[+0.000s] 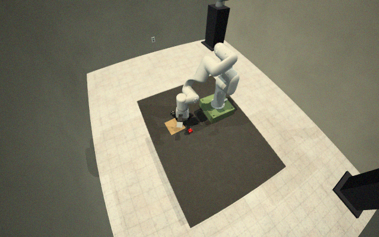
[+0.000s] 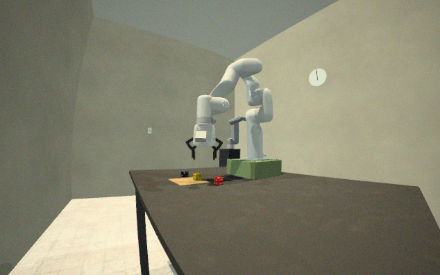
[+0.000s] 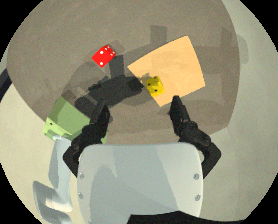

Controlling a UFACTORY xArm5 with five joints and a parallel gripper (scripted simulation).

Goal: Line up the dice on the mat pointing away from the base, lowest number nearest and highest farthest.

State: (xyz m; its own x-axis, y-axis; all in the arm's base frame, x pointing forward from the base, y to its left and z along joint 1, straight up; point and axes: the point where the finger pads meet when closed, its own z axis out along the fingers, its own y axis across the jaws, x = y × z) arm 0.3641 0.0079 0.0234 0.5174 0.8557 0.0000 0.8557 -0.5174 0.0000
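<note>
Now: the red die 100 mm below my hand, 70 mm to the left of it and 30 mm behind it. Round my hand: black die 170 mm to the right, 100 mm below, 20 mm ahead; then tan mat 110 mm below, 60 mm ahead, 50 mm to the right; then yellow die 90 mm below, 40 mm to the right, 10 mm ahead.
</note>
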